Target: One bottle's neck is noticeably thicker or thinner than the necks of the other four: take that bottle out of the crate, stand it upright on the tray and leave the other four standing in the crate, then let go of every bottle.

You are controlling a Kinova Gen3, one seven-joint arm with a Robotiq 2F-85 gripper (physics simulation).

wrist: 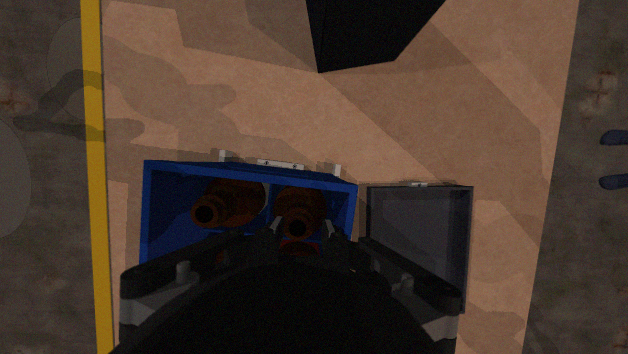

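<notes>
The blue crate stands low in the wrist view, left of centre. A brown bottle stands in a back compartment, and another brown bottle in the compartment to its right. Part of a third bottle, with red around it, shows nearer the gripper. The others are mostly or wholly hidden by the gripper, so the five necks cannot be compared. My gripper is partly open and empty. Its fingertips appear on either side of the right back bottle's neck; their height relative to it is unclear. The grey tray is right of the crate.
A black block-like object stands at the top of the view. A yellow strip runs along the left edge of the tan table. Small light brackets sit behind the crate. The crate and tray stand close together.
</notes>
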